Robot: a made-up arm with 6 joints. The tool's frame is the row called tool. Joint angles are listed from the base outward. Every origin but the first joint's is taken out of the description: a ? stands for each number. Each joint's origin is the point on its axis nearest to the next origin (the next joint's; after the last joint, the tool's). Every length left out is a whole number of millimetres.
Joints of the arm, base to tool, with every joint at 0 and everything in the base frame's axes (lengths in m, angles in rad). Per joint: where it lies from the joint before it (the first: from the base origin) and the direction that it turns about. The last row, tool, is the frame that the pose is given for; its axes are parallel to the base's.
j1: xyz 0 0 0.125 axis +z
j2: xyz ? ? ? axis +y
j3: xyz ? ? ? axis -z
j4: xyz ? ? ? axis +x
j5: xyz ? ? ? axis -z
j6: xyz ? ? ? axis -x
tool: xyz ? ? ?
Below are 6 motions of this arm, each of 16 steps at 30 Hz.
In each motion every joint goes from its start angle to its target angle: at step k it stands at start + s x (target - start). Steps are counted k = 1, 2, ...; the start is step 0. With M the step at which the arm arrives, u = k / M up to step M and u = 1 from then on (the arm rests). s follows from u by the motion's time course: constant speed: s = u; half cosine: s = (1 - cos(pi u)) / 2; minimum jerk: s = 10 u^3 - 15 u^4 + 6 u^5.
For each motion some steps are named. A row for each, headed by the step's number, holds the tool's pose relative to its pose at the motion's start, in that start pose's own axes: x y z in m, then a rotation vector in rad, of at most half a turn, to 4 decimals.
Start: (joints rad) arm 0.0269 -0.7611 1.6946 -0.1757 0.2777 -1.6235
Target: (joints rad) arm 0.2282 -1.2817 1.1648 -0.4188 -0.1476 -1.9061
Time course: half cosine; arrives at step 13
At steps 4, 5, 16:
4: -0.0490 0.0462 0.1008 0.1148 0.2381 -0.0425
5: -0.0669 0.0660 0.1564 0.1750 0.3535 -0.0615
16: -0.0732 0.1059 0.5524 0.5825 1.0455 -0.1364

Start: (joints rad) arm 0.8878 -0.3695 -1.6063 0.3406 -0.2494 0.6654
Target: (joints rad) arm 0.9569 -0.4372 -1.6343 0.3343 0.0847 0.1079
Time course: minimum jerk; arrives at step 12
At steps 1, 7, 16:
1: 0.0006 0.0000 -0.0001 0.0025 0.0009 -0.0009
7: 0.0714 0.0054 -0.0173 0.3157 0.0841 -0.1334
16: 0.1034 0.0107 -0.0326 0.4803 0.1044 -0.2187

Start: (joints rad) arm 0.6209 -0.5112 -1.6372 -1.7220 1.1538 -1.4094
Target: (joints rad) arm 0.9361 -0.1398 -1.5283 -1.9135 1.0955 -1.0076
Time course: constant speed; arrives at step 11
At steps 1, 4, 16:
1: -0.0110 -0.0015 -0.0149 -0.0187 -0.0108 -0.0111
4: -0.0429 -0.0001 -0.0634 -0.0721 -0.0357 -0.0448
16: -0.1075 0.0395 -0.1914 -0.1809 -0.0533 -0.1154

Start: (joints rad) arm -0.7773 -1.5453 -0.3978 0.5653 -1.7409 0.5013
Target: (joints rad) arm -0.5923 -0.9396 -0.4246 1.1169 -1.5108 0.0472
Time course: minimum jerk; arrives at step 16
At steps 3, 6, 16:
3: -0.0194 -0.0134 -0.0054 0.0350 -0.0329 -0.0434
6: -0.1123 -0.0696 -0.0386 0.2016 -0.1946 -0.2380
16: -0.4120 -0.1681 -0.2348 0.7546 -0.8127 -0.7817

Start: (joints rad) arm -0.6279 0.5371 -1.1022 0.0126 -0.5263 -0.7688
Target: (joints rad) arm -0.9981 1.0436 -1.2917 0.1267 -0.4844 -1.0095
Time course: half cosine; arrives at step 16
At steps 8, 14, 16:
8: -0.1386 -0.1243 0.0495 0.4090 -0.1675 0.0746
14: -0.2850 -0.2562 0.0234 0.7665 -0.3260 0.2175
16: -0.2970 -0.2675 0.0180 0.7947 -0.3387 0.2326

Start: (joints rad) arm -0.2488 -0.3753 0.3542 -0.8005 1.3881 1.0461
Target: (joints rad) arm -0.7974 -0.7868 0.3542 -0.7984 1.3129 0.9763
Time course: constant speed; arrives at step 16
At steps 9, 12, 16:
9: 0.2105 -0.0234 -0.0766 0.0175 0.2623 -0.2203
12: 0.2620 -0.0462 -0.1106 0.0267 0.3377 -0.3074
16: 0.3133 -0.0857 -0.1577 0.0408 0.4272 -0.4331

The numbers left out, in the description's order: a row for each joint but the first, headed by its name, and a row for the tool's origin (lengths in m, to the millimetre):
j2: 0.095 -0.071 0
j3: 0.373 0 0.459
j4: -0.114 -0.08 0
j5: 0 0.153 0.143
j6: -0.103 0.388 0
tool: 0 -0.068 0.098

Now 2 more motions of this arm.
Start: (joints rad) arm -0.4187 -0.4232 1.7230 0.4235 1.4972 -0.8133
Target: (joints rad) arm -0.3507 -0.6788 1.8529 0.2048 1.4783 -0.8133
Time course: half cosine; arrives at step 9
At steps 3, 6, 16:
3: 0.0231 0.0240 0.0158 -0.0095 -0.0078 -0.0181
6: 0.0748 0.0712 0.0384 -0.0401 -0.0259 -0.0549
16: 0.1032 0.0938 0.0451 -0.0612 -0.0358 -0.0731

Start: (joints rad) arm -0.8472 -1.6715 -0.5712 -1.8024 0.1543 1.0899
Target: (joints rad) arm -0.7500 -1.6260 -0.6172 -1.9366 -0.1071 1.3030
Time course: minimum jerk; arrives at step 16
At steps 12, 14, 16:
12: -0.1046 0.0723 -0.0003 -0.2147 -0.2065 0.0519
14: -0.1143 0.0791 -0.0013 -0.2359 -0.2267 0.0550
16: -0.1161 0.0803 -0.0015 -0.2398 -0.2304 0.0555

